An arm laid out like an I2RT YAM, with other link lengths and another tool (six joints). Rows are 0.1 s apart.
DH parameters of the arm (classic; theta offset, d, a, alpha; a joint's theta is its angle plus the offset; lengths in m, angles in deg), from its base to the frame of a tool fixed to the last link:
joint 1: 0 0.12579 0.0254 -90
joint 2: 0 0 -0.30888 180
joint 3: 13.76 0 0.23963 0
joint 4: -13.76 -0.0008 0.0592 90
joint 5: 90 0.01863 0 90
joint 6: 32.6 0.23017 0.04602 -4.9
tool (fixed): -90 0.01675 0 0
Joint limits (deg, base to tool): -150..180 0..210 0..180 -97..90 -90..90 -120..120
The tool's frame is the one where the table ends.
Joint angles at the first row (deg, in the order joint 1, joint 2, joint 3, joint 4, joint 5, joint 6):
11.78 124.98 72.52 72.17 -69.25 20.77
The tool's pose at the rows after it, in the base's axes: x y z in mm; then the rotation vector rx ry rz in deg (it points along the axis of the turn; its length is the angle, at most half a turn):
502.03 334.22 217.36 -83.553 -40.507 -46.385
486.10 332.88 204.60 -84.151 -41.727 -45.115
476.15 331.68 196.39 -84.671 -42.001 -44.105
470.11 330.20 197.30 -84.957 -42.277 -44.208
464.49 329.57 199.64 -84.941 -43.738 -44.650
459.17 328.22 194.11 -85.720 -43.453 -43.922
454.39 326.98 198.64 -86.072 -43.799 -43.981
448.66 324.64 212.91 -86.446 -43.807 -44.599
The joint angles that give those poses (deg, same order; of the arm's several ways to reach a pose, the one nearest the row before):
11.78 124.28 71.02 67.42 -71.09 15.41
11.78 123.23 67.60 66.80 -72.42 12.67
11.78 122.52 65.40 66.19 -73.04 11.17
11.78 121.21 63.99 65.13 -73.04 9.84
11.78 119.98 63.37 63.03 -73.56 7.22
11.78 119.27 62.15 61.18 -73.57 5.63
11.78 117.60 61.61 58.54 -73.57 3.95
11.78 114.44 61.08 55.12 -73.04 2.81

